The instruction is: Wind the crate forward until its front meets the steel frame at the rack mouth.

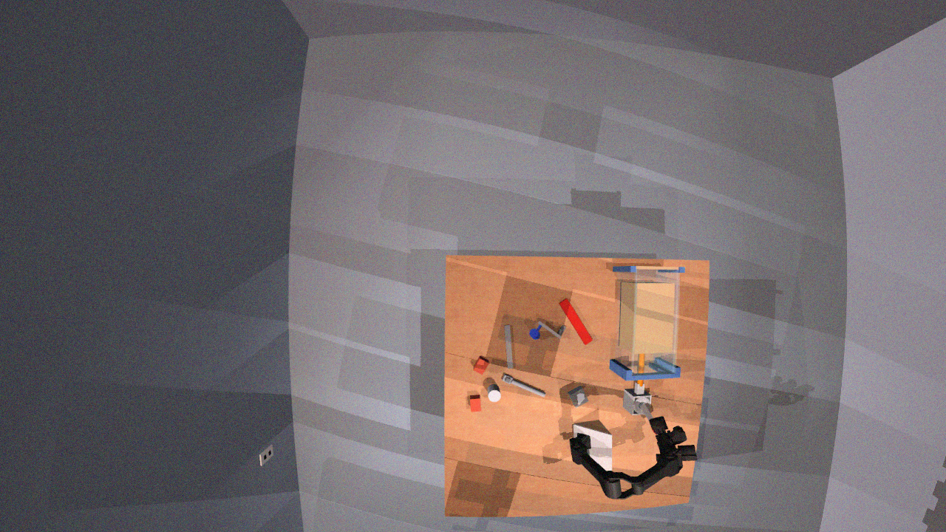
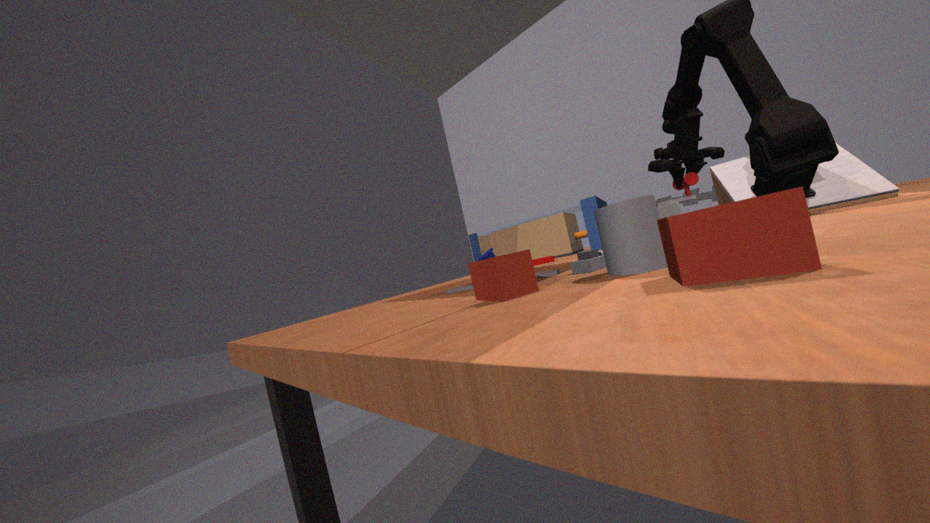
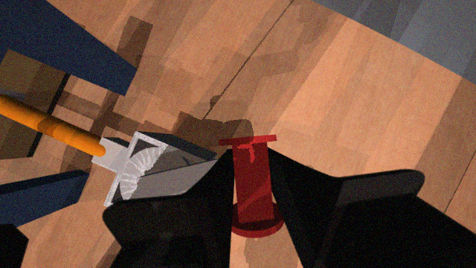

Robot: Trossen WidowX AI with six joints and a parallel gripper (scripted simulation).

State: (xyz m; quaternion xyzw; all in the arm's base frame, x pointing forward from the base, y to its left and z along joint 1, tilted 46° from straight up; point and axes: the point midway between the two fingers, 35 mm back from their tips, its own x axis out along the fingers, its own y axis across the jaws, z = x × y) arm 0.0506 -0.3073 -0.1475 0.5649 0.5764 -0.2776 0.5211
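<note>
My gripper tip is now 3 cm to the right of the red-knobbed crank, 3 cm short of it and 3 cm above it. From my gripper tip the other things lie so: grey winch: 10 cm below, 7 cm ahead, 6 cm to the left; blue steel frame: 24 cm ahead, 4 cm to the left, 3 cm below; red grip: 2 cm to the left, 1 cm behind.
</note>
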